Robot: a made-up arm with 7 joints. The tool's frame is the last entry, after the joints. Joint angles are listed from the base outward.
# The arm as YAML. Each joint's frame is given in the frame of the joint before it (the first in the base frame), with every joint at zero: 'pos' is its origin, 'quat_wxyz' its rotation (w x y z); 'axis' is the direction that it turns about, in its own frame. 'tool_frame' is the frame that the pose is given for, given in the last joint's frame.
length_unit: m
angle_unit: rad
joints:
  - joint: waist
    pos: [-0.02, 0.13, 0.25]
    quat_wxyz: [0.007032, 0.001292, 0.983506, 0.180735]
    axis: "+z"
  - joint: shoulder
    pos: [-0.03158, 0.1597, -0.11]
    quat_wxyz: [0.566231, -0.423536, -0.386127, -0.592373]
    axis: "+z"
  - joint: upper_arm
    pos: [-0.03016, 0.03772, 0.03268]
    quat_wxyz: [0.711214, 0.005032, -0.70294, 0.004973]
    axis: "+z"
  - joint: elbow
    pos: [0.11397, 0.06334, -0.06]
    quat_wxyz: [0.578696, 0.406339, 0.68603, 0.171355]
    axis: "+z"
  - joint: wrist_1
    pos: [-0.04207, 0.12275, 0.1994]
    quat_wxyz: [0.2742, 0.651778, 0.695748, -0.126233]
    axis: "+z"
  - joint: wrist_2
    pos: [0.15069, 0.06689, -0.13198]
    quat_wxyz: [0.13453, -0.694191, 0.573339, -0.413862]
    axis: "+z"
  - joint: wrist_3
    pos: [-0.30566, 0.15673, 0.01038]
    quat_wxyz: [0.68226, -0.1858, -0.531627, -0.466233]
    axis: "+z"
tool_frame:
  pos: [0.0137, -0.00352, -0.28]
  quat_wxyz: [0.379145, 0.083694, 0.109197, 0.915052]
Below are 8 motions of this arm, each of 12 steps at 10 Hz.
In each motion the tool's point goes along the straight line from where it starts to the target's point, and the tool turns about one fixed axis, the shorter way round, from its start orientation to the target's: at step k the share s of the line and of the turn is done. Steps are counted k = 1, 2, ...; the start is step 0. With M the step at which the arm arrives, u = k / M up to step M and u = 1 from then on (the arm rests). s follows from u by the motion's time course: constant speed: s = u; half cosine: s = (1 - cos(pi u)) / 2; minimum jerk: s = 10 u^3 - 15 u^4 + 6 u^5.
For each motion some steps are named. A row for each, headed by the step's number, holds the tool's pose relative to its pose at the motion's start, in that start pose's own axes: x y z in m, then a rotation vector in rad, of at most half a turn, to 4 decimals.
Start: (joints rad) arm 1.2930 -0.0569 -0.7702 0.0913 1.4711 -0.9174 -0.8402
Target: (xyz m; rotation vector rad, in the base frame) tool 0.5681 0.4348 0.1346 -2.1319 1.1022 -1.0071
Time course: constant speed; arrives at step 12
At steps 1, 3, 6, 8, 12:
1: 0.0370 -0.0126 -0.0149 0.0413 -0.1070 0.1402
3: 0.1109 -0.0378 -0.0446 0.1238 -0.3211 0.4205
6: 0.2217 -0.0757 -0.0892 0.2476 -0.6421 0.8409
8: 0.2956 -0.1009 -0.1189 0.3301 -0.8562 1.1213
12: 0.4435 -0.1514 -0.1783 0.4952 -1.2843 1.6819

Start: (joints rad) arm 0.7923 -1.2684 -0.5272 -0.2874 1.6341 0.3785 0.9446
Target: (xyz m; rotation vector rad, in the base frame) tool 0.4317 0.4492 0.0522 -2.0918 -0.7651 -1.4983
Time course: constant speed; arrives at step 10
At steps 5, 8, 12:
5: -0.1301 -0.1039 -0.1294 -0.0043 -0.4614 0.0015
8: -0.2081 -0.1663 -0.2070 -0.0068 -0.7382 0.0025
12: -0.2602 -0.2078 -0.2588 -0.0086 -0.9228 0.0031

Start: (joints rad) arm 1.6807 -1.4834 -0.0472 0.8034 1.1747 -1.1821 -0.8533
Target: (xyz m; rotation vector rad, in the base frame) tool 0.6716 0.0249 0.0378 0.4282 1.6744 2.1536
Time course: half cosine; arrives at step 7
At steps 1, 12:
1: 0.0016 -0.0033 -0.0066 0.0324 0.0209 0.0131
12: 0.0328 -0.0667 -0.1332 0.6552 0.4211 0.2644

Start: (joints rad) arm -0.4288 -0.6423 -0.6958 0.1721 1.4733 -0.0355 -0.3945
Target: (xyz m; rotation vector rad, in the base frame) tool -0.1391 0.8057 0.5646 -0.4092 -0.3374 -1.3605
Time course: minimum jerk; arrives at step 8
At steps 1, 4, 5, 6, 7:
1: 0.0028 -0.0016 0.0012 -0.0012 0.0055 0.0128
4: 0.0870 -0.0508 0.0376 -0.0374 0.1721 0.3978
5: 0.1262 -0.0737 0.0545 -0.0542 0.2495 0.5767
6: 0.1561 -0.0912 0.0674 -0.0671 0.3086 0.7133
7: 0.1713 -0.1000 0.0740 -0.0736 0.3387 0.7829

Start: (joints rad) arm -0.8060 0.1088 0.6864 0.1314 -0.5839 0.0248 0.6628
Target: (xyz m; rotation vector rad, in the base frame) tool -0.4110 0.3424 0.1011 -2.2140 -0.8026 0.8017
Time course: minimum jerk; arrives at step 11
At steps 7, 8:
7: 0.3022 -0.3099 -0.0796 -0.1313 0.4862 -0.7737
8: 0.3542 -0.3631 -0.0933 -0.1539 0.5698 -0.9067

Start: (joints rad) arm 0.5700 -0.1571 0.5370 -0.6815 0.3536 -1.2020 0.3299
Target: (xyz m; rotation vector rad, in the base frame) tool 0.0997 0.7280 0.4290 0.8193 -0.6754 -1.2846
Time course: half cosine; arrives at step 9
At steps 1, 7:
1: 0.0085 0.0034 0.0032 0.0293 0.0049 -0.0238
7: 0.2504 0.1006 0.0934 0.8585 0.1420 -0.6956

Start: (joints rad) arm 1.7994 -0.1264 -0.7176 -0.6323 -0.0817 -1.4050 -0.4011
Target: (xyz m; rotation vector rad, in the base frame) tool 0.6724 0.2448 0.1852 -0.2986 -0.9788 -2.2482
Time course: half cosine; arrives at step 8
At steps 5, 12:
5: 0.1970 -0.1998 -0.0686 1.1596 0.5482 0.6077
12: 0.2849 -0.2890 -0.0993 1.6773 0.7930 0.8791

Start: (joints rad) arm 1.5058 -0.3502 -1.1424 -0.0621 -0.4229 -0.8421 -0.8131
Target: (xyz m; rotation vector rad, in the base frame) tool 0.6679 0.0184 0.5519 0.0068 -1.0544 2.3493
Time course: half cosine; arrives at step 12
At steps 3, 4, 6, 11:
3: 0.0372 -0.0341 -0.0139 0.0287 0.1026 0.0361
4: 0.0634 -0.0582 -0.0238 0.0489 0.1751 0.0616
6: 0.1268 -0.1165 -0.0476 0.0978 0.3503 0.1233
11: 0.2494 -0.2289 -0.0936 0.1923 0.6886 0.2424

